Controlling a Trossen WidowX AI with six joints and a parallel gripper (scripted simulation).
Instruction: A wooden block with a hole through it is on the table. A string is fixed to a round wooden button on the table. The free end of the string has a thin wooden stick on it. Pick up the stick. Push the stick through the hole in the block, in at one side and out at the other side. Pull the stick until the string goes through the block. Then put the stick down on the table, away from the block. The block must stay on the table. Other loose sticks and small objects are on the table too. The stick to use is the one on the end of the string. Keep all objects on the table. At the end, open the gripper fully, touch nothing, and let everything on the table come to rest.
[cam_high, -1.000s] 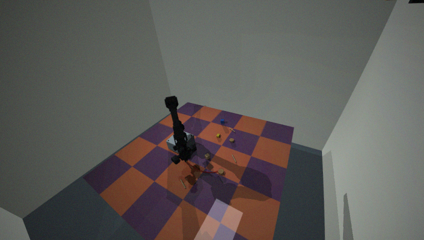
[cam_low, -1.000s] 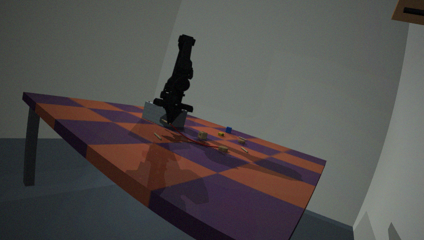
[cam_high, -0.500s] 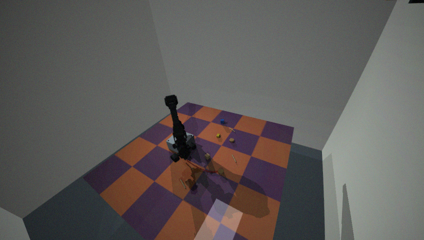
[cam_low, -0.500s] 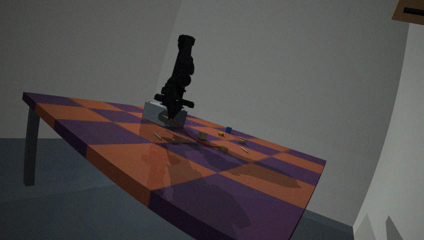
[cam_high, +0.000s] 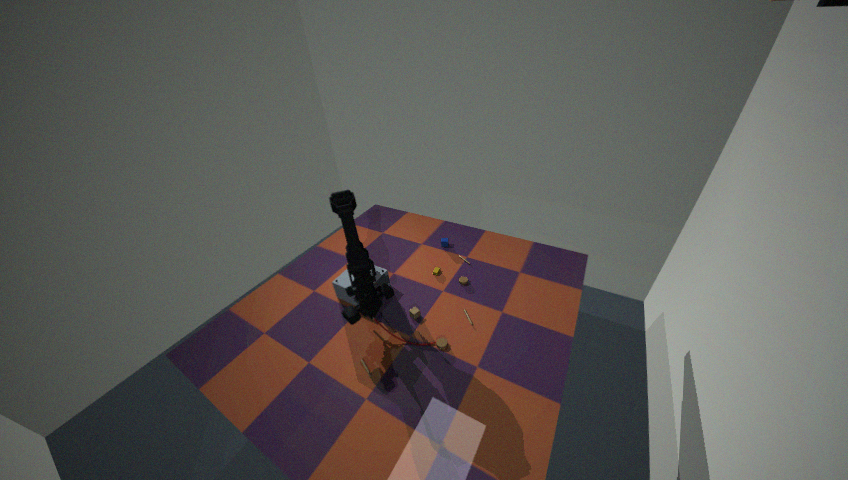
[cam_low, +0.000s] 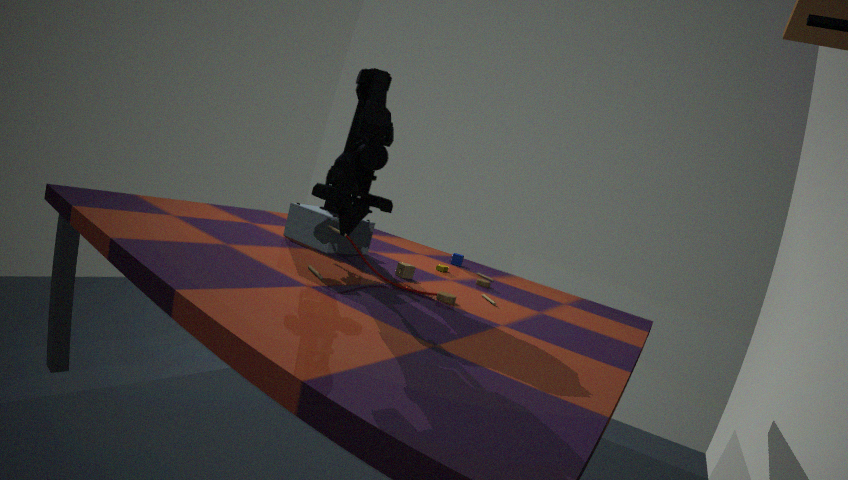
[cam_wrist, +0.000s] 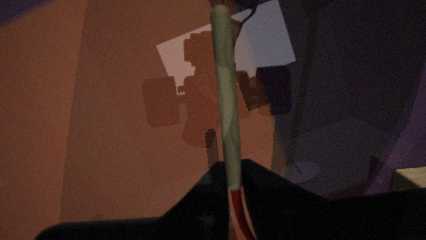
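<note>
Now: gripper tip 130 mm to the right of the wooden block, 90 mm short of it and 50 mm above it. Round my gripper tip: yellow piece: 390 mm to the left, 60 mm below, 30 mm ahead; then thin wooden stick: 10 mm behind; then blue cube: 600 mm to the left, 50 mm below, 40 mm behind.
</note>
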